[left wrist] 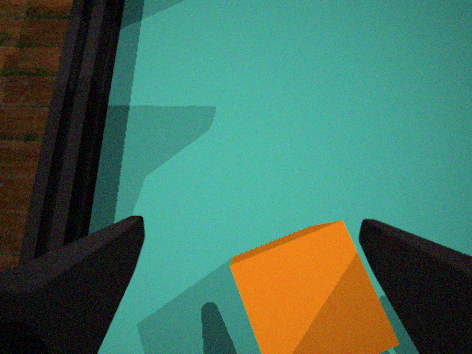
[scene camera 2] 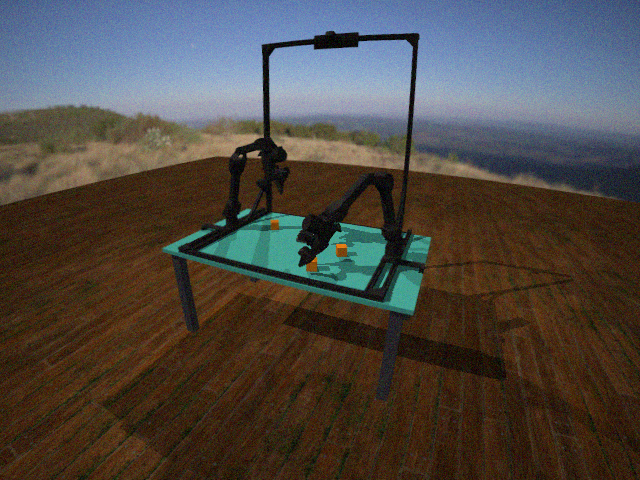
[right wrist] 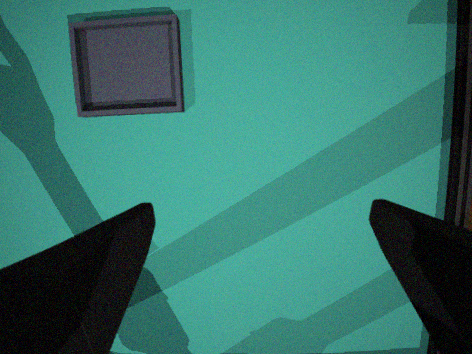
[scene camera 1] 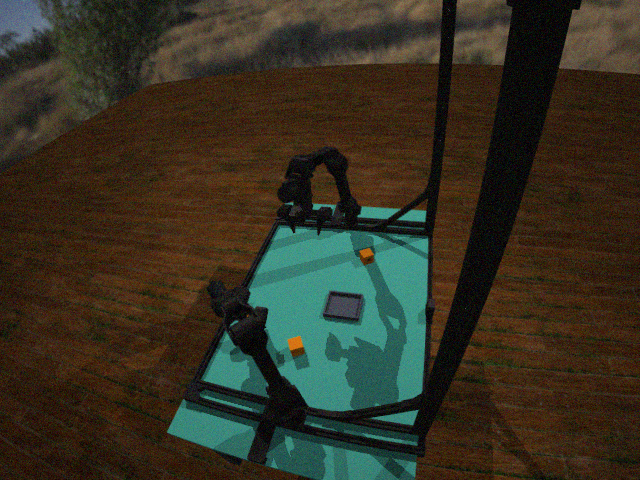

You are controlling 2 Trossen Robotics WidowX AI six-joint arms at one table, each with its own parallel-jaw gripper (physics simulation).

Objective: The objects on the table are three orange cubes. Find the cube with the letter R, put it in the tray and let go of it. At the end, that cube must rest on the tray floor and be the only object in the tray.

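Frame: origin at the left arm's base, x back, y right, z up, level; centimetres.
Where they show: left gripper, fingertip midpoint: (left wrist: 253, 227) (scene camera 2: 304, 262); right gripper, fingertip midpoint: (scene camera 2: 276, 196) (right wrist: 262, 211) (scene camera 1: 306, 233); left arm's base, origin of the base link: (scene camera 2: 393, 254) (scene camera 1: 295, 416); right arm's base, origin of the base link: (scene camera 2: 232, 225) (scene camera 1: 351, 221).
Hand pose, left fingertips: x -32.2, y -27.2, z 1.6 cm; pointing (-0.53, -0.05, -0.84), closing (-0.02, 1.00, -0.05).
Things, the pixels of their centre, and the offset from my left fingertips. Level surfaces: height alone.
- second orange cube, body centre: (scene camera 1: 296, 346) (scene camera 2: 341, 250) dx +9.1, dy +20.7, dz -1.3 cm
- third orange cube, body centre: (scene camera 1: 366, 256) (scene camera 2: 274, 224) dx -36.8, dy +37.7, dz -1.3 cm
- tray, body centre: (right wrist: 127, 68) (scene camera 1: 343, 305) dx -11.6, dy +32.8, dz -2.6 cm
- teal table top, its level: dz -3.5 cm
One orange cube (scene camera 2: 311, 266) (left wrist: 305, 295) lies below my left gripper (scene camera 2: 303, 249) (left wrist: 253, 227), nearer its right finger in the left wrist view; the faces seen there show no letter. In scene camera 1 the arm covers nearly all of it. My left gripper is open and empty. A second orange cube (scene camera 1: 295, 346) (scene camera 2: 341, 250) shows no readable letter. A third orange cube (scene camera 1: 366, 256) (scene camera 2: 274, 224) has a dark mark too small to read. The tray (scene camera 1: 343, 305) (right wrist: 129, 62) is empty. My right gripper (scene camera 1: 306, 230) (scene camera 2: 280, 187) (right wrist: 262, 211) is open and empty, raised above the table.
A dark frame rail (left wrist: 65, 135) runs along the table edge beside the left gripper. Dark posts (scene camera 2: 266, 93) (scene camera 1: 442, 103) of the overhead frame rise beside the table. Arm shadows cross the teal table top (scene camera 1: 310, 289). The left arm hides the tray in scene camera 2.
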